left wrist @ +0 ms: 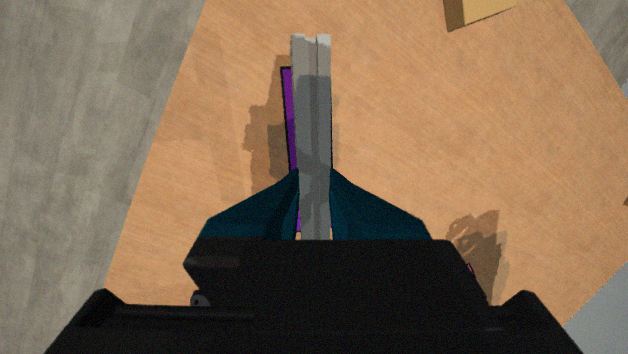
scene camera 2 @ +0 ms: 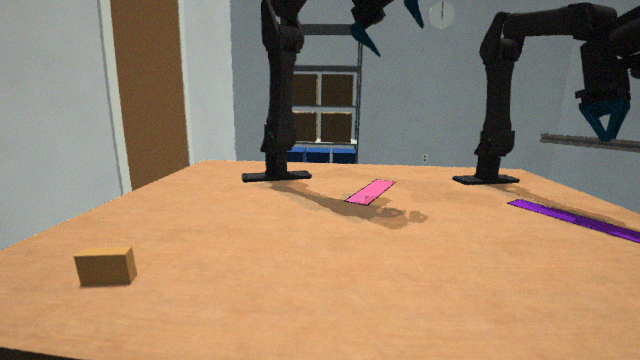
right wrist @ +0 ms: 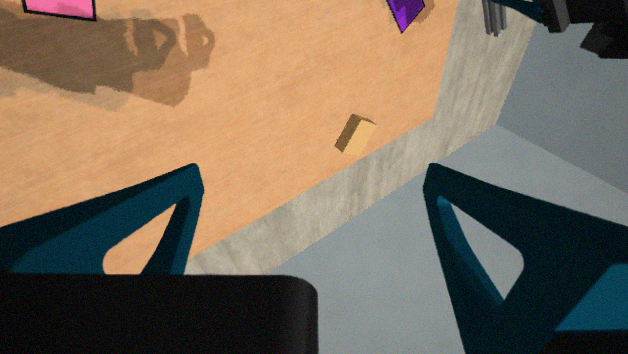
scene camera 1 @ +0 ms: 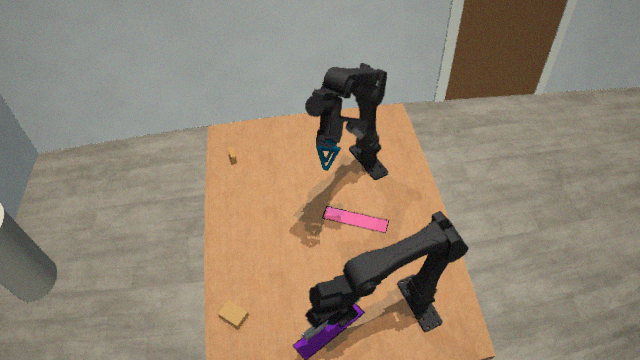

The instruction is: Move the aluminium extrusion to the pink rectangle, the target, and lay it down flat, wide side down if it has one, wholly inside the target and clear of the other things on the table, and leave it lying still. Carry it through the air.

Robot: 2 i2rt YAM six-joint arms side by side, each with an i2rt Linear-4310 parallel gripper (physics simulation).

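Frame: origin at the left arm's base, x up, y ahead, z left, level; metres.
Seen in the pictures: left gripper, fingertip midpoint: (left wrist: 314, 176) (scene camera 2: 607, 141) (scene camera 1: 326, 320); right gripper, fingertip midpoint: (scene camera 2: 401, 41) (right wrist: 313, 176) (scene camera 1: 325, 166); left arm's base at its link origin: (scene camera 2: 485, 180) (scene camera 1: 419, 303); right arm's base at its link origin: (scene camera 2: 276, 177) (scene camera 1: 368, 161).
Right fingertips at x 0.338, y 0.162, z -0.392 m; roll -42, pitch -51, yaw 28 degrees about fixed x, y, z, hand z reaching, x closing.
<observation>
Pixels of each thing's middle, then the offset from my right fingertips to it. "*": a spot on its surface instead.
- grey aluminium extrusion at the middle of its body: (left wrist: 313, 203) (scene camera 2: 594, 142) (scene camera 1: 332, 316) dz +0.374, dx -0.179, dy +0.139 m
- purple rectangle at a spot on its surface: (right wrist: 407, 10) * dz +0.379, dx -0.337, dy +0.231 m
- larger tan block at the middle of its body: (right wrist: 355, 135) (scene camera 1: 233, 314) dz +0.197, dx -0.323, dy +0.407 m
- small tan block at the middle of its body: (scene camera 2: 106, 265) (scene camera 1: 232, 155) dz -0.469, dx -0.318, dy +0.221 m
The grey aluminium extrusion (scene camera 1: 314, 332) (scene camera 2: 560, 140) (left wrist: 312, 115) (right wrist: 494, 19) is a long grooved bar. My left gripper (scene camera 2: 606, 137) (left wrist: 314, 176) is shut on it and holds it level, well above the table. The pink rectangle (scene camera 1: 362, 221) (scene camera 2: 372, 191) (right wrist: 60, 6) lies mid-table, between the arm bases; a sliver shows in the left wrist view. My right gripper (scene camera 2: 400, 41) (right wrist: 313, 176) is open and empty, high over the table, above the pink rectangle in scene camera 1's picture. The left fingers are hidden in scene camera 1.
A purple rectangle (scene camera 1: 324, 341) (scene camera 2: 575, 218) (right wrist: 407, 10) lies on the table below the held bar. A larger tan block (scene camera 1: 233, 313) (left wrist: 482, 10) (right wrist: 357, 137) stands near the table's edge. A small tan block (scene camera 1: 232, 156) (scene camera 2: 105, 267) stands at the upper left in scene camera 1.
</observation>
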